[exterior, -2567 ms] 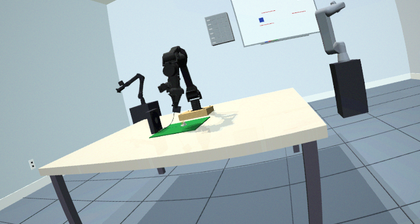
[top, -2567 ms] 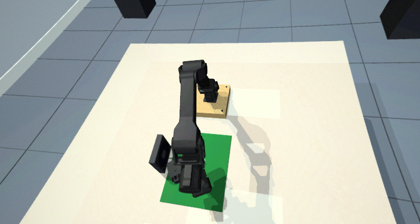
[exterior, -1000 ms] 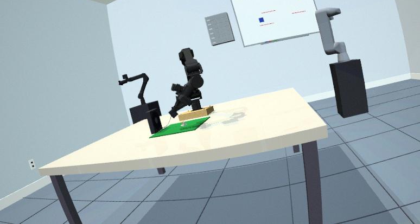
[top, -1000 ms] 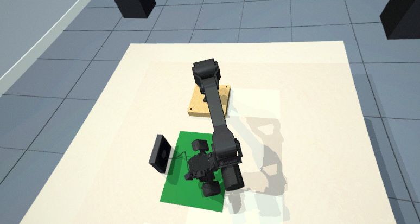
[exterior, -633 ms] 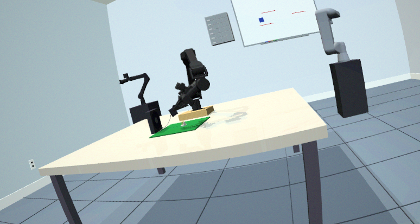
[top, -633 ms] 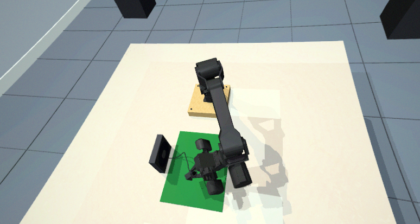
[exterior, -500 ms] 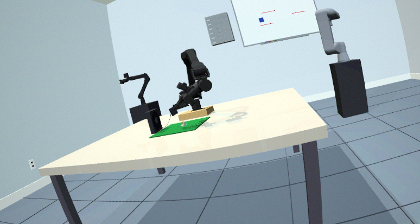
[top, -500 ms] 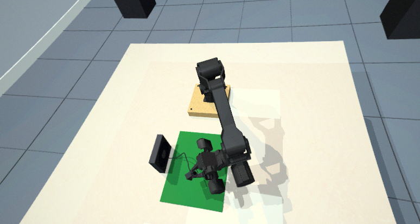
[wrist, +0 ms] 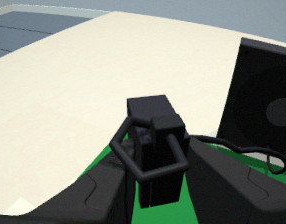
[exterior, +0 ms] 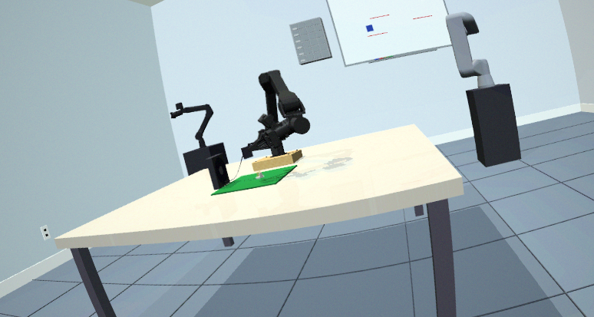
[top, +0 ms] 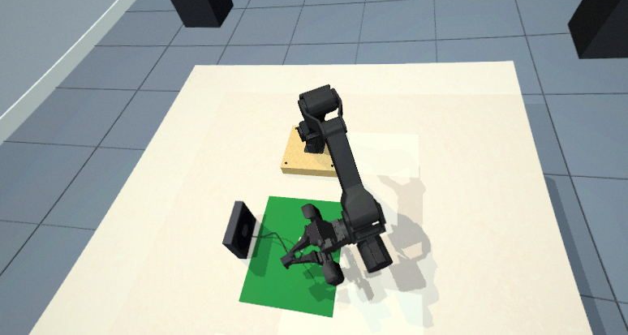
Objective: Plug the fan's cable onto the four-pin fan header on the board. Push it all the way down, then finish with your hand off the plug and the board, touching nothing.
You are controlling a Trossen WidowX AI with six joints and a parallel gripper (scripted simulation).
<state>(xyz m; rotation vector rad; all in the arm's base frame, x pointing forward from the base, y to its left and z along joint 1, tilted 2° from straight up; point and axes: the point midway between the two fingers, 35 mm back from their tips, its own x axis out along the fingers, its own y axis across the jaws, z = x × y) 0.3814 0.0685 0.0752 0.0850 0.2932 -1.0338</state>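
My gripper tip is 7 cm past the white four-pin fan header, 1 cm to the left of it and 12 cm above it. From my gripper tip the other things lie so: green board (6 cm behind, 2 cm to the right, 13 cm below); then black plug (1 cm below); then black fan (7 cm behind, 17 cm to the right, 6 cm below).
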